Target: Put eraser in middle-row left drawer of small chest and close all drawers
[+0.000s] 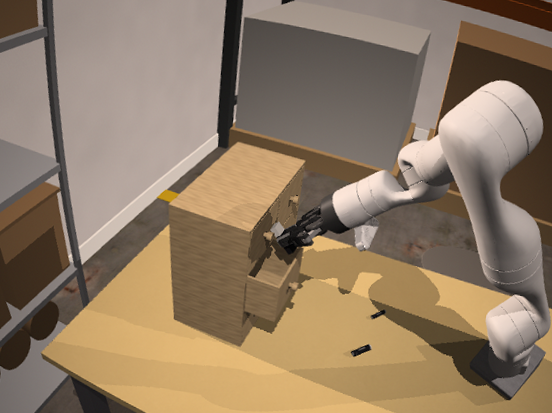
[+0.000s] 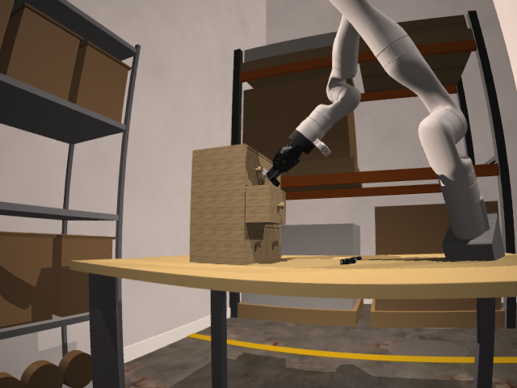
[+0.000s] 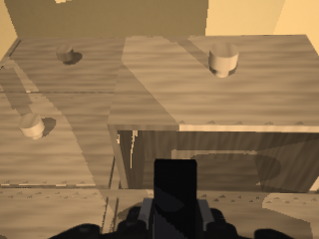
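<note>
The eraser is 1 cm ahead of my hand.
</note>
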